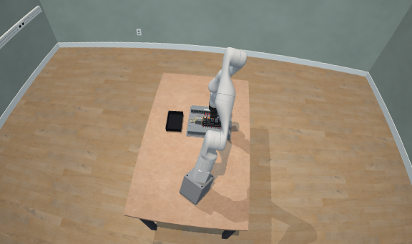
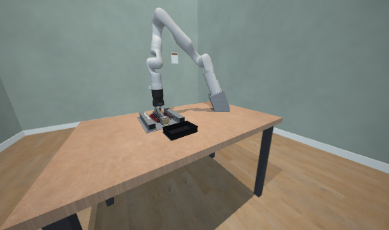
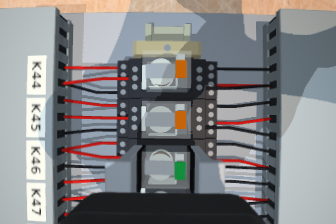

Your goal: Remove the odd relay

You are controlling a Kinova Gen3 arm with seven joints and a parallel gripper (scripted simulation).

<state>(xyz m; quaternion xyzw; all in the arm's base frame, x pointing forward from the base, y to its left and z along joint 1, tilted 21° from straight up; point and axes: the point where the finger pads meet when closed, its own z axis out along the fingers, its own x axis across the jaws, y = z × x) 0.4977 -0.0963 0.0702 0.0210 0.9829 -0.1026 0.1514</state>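
Right now my hand is 50 mm to the right of the relay panel and 30 mm above it. Also, from my hand: black parts tray: 300 mm to the left, 40 mm below, 10 mm behind.
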